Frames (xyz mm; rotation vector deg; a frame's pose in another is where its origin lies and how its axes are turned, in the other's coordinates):
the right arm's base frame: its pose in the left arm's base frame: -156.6 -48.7 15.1 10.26 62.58 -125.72
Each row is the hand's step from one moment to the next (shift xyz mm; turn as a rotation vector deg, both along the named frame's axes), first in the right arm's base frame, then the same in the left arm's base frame.
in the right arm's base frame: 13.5 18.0 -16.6 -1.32 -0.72 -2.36
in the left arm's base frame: -1.9 -2.0 -27.8 0.17 2.75 -0.51
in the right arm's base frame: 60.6 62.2 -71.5 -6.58 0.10 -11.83
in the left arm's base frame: -19.6 -3.5 -110.7 3.14 12.17 -5.03
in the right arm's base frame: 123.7 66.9 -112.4 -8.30 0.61 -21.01
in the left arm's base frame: -71.7 -6.7 -165.0 3.26 19.71 -10.56
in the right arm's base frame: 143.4 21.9 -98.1 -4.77 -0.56 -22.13
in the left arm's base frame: -112.4 -8.3 -134.0 -0.36 19.26 -11.90
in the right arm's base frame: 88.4 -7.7 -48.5 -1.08 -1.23 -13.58
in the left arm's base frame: -80.5 -5.1 -61.0 -2.18 11.26 -7.45
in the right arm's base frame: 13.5 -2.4 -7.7 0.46 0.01 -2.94
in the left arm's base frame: -13.1 0.0 -8.7 -0.83 1.97 -2.07
